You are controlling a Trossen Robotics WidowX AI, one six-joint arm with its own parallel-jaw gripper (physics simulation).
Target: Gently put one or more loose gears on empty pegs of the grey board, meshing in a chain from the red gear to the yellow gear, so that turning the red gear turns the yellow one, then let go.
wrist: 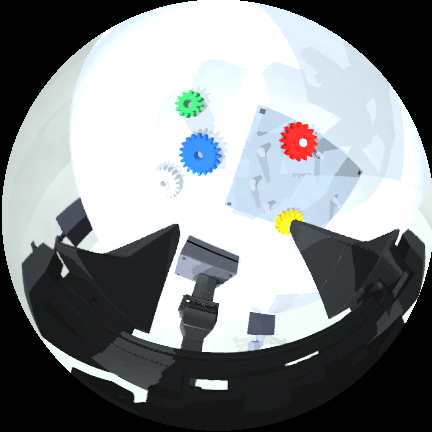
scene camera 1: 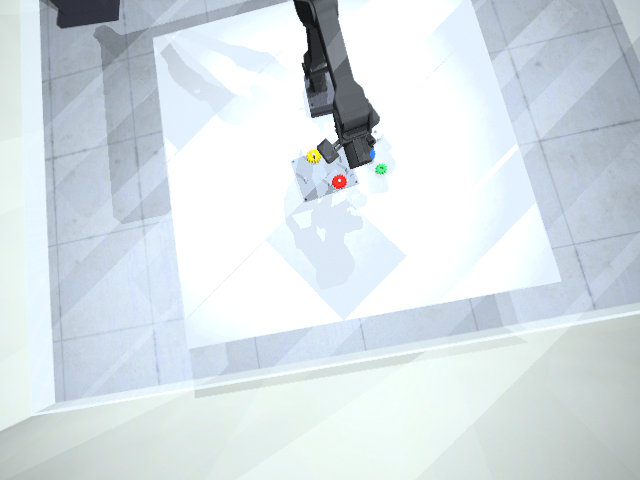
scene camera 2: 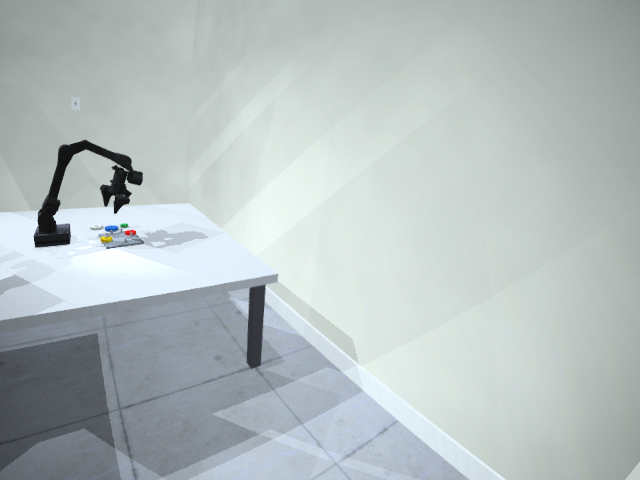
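Pixels of known places: gripper, between the fingertips: (wrist: 236, 227) (scene camera 2: 110, 210); arm's base, origin of its link: (wrist: 206, 279) (scene camera 1: 318, 84) (scene camera 2: 47, 231).
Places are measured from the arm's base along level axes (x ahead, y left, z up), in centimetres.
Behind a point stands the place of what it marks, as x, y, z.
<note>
The grey board (scene camera 1: 316, 190) {38.4, -2.8, -4.8} (wrist: 290, 186) {30.2, 1.6, -4.8} lies on the table with the red gear (scene camera 1: 339, 181) {36.4, 5.7, -2.7} (scene camera 2: 130, 232) {36.1, 3.8, -3.3} (wrist: 294, 136) {35.9, 6.8, -3.3} and the yellow gear (scene camera 1: 313, 156) {26.1, -3.2, -3.0} (scene camera 2: 106, 239) {25.6, -5.1, -3.5} (wrist: 285, 220) {25.6, -1.7, -3.3} on it, apart. Several empty pegs stand on the board. The blue gear (scene camera 1: 372, 154) {26.7, 18.2, -4.0} (scene camera 2: 111, 228) {26.3, 13.6, -3.9} (wrist: 200, 164) {25.0, 15.0, -3.9}, green gear (scene camera 1: 381, 168) {31.7, 21.2, -4.5} (scene camera 2: 124, 225) {32.4, 19.8, -4.3} (wrist: 195, 107) {32.1, 19.6, -3.9} and white gear (scene camera 2: 96, 227) {18.6, 17.1, -4.1} (wrist: 173, 182) {19.4, 18.0, -4.1} lie loose beside it. My gripper (scene camera 2: 111, 208) {26.8, 8.6, 6.9} (wrist: 236, 227) {26.8, 8.6, 6.9} is open and empty, above the table. In the wrist view one fingertip overlaps the yellow gear; in scene camera 1 the arm partly hides the blue gear.
The arm's base (scene camera 1: 321, 102) {7.4, 0.8, 0.1} (scene camera 2: 52, 235) {2.9, -4.4, -0.7} (wrist: 207, 261) {8.3, 4.0, -0.5} stands on the white table (scene camera 1: 232, 289) {73.1, -35.2, -5.6} (scene camera 2: 196, 263) {63.1, -35.3, -5.6}, near the board. A wall runs beside the table in scene camera 2. The arm's shadow falls across the board and table.
</note>
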